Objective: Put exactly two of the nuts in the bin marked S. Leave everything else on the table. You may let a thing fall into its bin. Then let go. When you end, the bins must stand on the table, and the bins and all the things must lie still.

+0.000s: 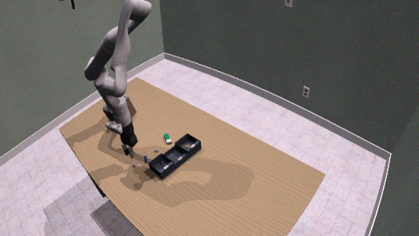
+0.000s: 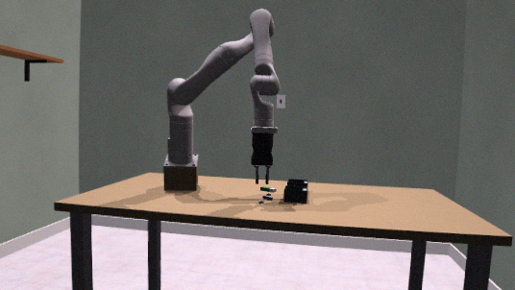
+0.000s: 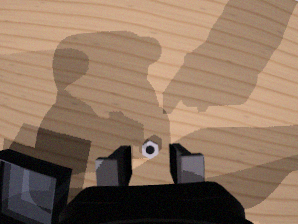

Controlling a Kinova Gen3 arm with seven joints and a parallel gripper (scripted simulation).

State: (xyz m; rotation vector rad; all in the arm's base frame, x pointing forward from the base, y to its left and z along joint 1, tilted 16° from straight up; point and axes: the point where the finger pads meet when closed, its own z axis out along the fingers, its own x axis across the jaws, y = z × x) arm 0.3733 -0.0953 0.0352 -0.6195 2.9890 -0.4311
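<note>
Now: the brass-coloured nut 270 mm to the left of my hand, 80 mm below it and 80 mm ahead of it. The rest, counted from my hand: blue rod: 80 mm below, 70 mm to the left; bin: 180 mm to the left, 100 mm ahead, 60 mm below.
</note>
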